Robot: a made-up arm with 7 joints. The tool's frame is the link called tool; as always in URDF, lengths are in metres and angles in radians.
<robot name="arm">
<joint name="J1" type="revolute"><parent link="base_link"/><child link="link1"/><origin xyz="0 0 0.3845"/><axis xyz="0 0 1"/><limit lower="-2.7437" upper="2.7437"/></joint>
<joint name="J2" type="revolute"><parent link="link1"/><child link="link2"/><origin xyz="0 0 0" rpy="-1.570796 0 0"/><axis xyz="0 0 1"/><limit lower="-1.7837" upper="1.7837"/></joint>
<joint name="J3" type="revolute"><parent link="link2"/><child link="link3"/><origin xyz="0 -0.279 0" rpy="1.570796 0 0"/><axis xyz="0 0 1"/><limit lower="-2.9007" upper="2.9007"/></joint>
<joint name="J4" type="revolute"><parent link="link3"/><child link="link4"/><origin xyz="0.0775 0 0" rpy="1.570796 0 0"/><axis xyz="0 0 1"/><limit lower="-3.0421" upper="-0.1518"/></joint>
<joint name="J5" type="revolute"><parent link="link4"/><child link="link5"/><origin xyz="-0.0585 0.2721 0" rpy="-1.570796 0 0"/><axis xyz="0 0 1"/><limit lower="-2.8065" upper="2.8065"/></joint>
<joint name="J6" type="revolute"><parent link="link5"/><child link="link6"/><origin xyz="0 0 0" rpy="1.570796 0 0"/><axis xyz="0 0 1"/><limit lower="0.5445" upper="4.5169"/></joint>
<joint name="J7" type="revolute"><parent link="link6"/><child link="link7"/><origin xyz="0.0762 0 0" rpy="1.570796 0 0"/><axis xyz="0 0 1"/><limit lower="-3.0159" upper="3.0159"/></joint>
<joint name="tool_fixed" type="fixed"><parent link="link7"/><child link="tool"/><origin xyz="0 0 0"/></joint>
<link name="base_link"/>
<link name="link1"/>
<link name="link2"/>
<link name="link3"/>
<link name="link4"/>
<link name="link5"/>
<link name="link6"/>
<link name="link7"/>
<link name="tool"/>
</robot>
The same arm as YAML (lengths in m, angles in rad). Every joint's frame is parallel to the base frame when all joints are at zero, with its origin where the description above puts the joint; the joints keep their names.
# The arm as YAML. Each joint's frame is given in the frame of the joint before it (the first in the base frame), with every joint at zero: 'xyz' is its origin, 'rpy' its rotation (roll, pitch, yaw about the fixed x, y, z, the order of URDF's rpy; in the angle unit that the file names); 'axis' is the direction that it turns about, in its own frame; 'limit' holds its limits. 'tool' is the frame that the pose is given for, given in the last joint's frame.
units:
  length: m
  angle: rad
joints:
  - name: J1
    type: revolute
    origin:
      xyz: [0.0, 0.0, 0.3845]
      rpy: [0.0, 0.0, 0.0]
    axis: [0.0, 0.0, 1.0]
    limit:
      lower: -2.7437
      upper: 2.7437
  - name: J2
    type: revolute
    origin:
      xyz: [0.0, 0.0, 0.0]
      rpy: [0.0, 0.0, 0.0]
    axis: [0.0, 1.0, 0.0]
    limit:
      lower: -1.7837
      upper: 1.7837
  - name: J3
    type: revolute
    origin:
      xyz: [0.0, 0.0, 0.279]
      rpy: [0.0, 0.0, 0.0]
    axis: [0.0, 0.0, 1.0]
    limit:
      lower: -2.9007
      upper: 2.9007
  - name: J4
    type: revolute
    origin:
      xyz: [0.0775, 0.0, 0.0]
      rpy: [0.0, 0.0, 0.0]
    axis: [0.0, -1.0, 0.0]
    limit:
      lower: -3.0421
      upper: -0.1518
  - name: J5
    type: revolute
    origin:
      xyz: [-0.0585, 0.0, 0.2721]
      rpy: [0.0, 0.0, 0.0]
    axis: [0.0, 0.0, 1.0]
    limit:
      lower: -2.8065
      upper: 2.8065
  - name: J6
    type: revolute
    origin:
      xyz: [0.0, 0.0, 0.0]
      rpy: [0.0, 0.0, 0.0]
    axis: [0.0, -1.0, 0.0]
    limit:
      lower: 0.5445
      upper: 4.5169
  - name: J7
    type: revolute
    origin:
      xyz: [0.0762, 0.0, 0.0]
      rpy: [0.0, 0.0, 0.0]
    axis: [0.0, 0.0, -1.0]
    limit:
      lower: -3.0159
      upper: 3.0159
tool:
  origin:
    xyz: [0.0, 0.0, 0.0]
    rpy: [3.1416, 0.0, 0.0]

